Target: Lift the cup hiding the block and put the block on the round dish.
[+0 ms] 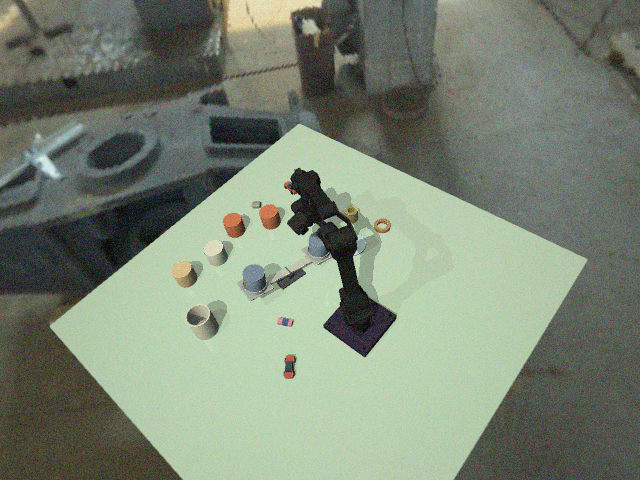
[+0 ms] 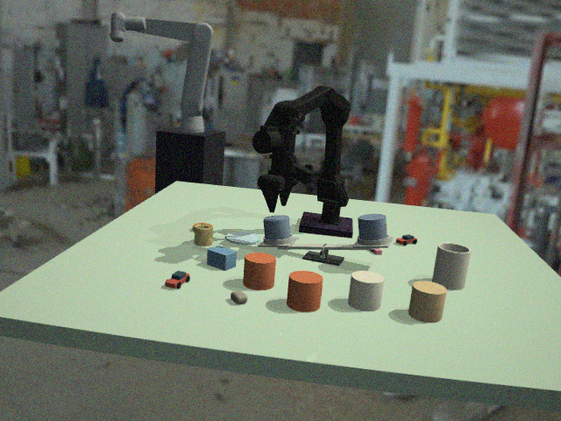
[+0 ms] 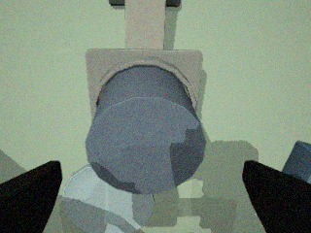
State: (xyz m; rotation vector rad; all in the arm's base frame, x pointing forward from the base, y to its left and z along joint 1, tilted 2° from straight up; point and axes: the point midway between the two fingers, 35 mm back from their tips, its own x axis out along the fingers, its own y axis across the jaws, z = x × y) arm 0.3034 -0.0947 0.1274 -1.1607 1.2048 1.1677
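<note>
Now: gripper tip 8 cm above the grey block and 1 cm to the right of it. Also, from my gripper tip: round dish 11 cm to the right, 11 cm below, 5 cm behind; pebble 36 cm ahead, 11 cm below, 3 cm to the left; blue box 18 cm ahead, 10 cm below, 8 cm to the right.
</note>
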